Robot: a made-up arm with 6 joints.
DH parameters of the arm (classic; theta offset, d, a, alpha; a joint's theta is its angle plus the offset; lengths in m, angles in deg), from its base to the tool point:
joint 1: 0 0.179 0 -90
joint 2: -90 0 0.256 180
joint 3: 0 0 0 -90
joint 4: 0 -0.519 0 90
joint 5: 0 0.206 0 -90
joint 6: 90 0 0 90
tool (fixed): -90 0 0 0
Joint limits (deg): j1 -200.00..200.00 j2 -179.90..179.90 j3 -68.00..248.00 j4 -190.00..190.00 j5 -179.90..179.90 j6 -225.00..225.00
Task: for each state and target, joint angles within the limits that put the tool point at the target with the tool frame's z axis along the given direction. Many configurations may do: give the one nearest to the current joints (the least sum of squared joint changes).
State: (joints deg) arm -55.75 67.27 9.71 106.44 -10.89 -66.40
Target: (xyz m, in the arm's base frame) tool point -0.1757 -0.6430 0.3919 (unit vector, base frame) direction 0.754 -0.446 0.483
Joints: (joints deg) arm -109.95 25.18 2.30 105.26 3.17 -45.76
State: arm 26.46 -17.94 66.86 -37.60 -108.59 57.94
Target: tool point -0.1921 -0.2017 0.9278 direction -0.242 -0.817 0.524
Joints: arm 45.91 -36.99 87.54 -89.34 -65.14 18.69
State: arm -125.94 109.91 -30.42 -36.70 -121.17 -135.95
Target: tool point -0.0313 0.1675 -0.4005 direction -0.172 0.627 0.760
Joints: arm -146.64 119.90 11.79 -40.30 -96.39 -131.60
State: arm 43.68 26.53 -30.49 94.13 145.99 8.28
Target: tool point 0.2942 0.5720 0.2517 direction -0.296 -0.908 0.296
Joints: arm 61.18 24.98 -13.18 95.02 99.10 21.18
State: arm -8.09 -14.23 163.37 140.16 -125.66 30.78
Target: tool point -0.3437 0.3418 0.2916 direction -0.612 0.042 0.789
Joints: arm -37.96 12.86 186.29 106.38 -101.83 52.51
